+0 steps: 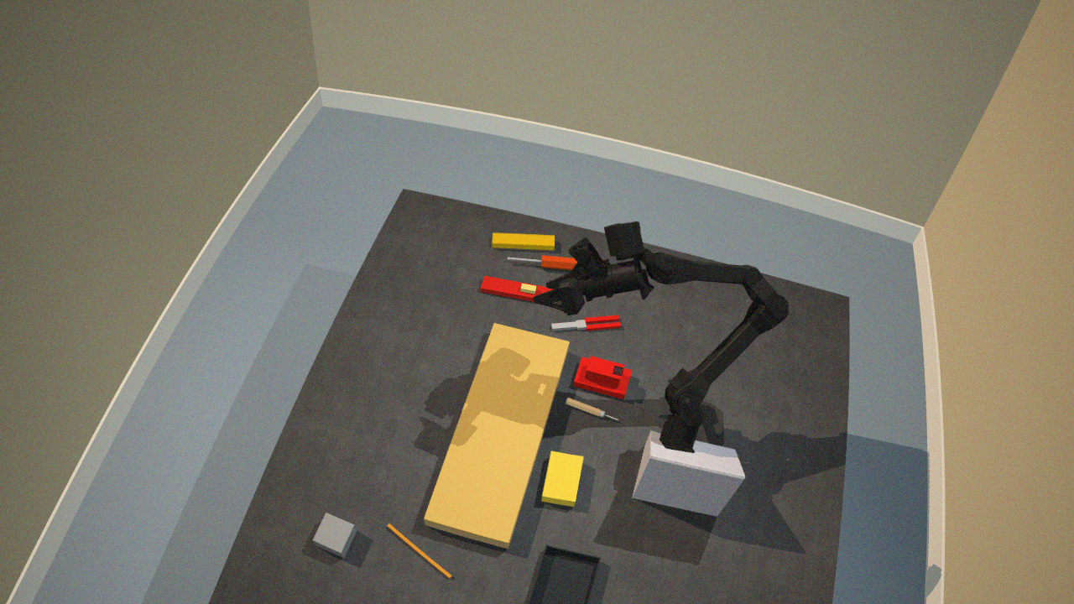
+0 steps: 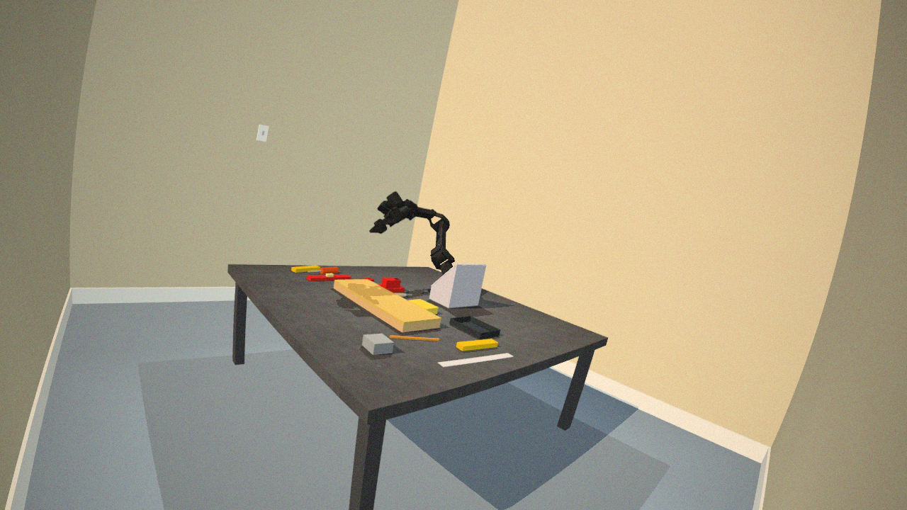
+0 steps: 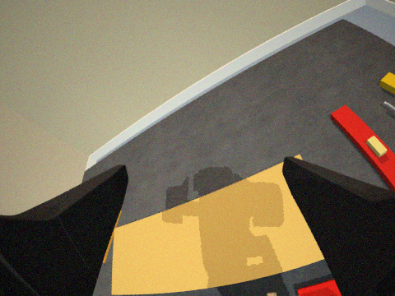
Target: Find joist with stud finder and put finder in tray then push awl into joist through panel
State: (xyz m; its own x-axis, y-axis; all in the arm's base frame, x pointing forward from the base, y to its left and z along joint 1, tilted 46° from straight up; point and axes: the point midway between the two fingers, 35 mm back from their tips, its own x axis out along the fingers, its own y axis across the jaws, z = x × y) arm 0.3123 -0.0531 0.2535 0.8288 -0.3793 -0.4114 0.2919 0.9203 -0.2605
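My gripper tip is 180 mm past the red stud finder and 250 mm above it. Also, from my gripper tip: square indicator: 190 mm behind, 240 mm below; then awl: 160 mm behind, 90 mm to the left, 290 mm below; then red level: 40 mm ahead, 230 mm to the right, 280 mm below.
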